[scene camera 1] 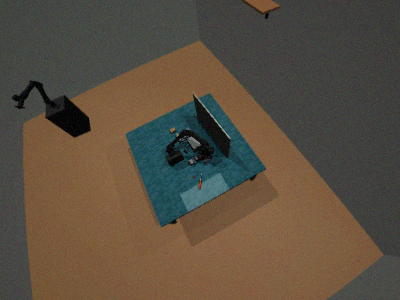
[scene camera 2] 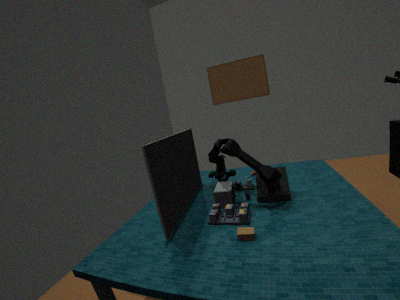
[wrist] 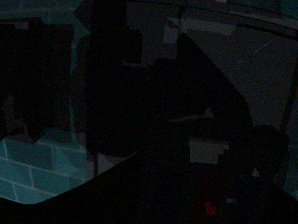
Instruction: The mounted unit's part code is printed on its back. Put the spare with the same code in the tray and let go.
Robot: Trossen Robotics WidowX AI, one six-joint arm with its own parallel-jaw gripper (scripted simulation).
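Note:
There's an upright panel (scene camera 1: 217, 132) that I can see, and there's a spare block too, which is held in my gripper (wrist: 192, 166).

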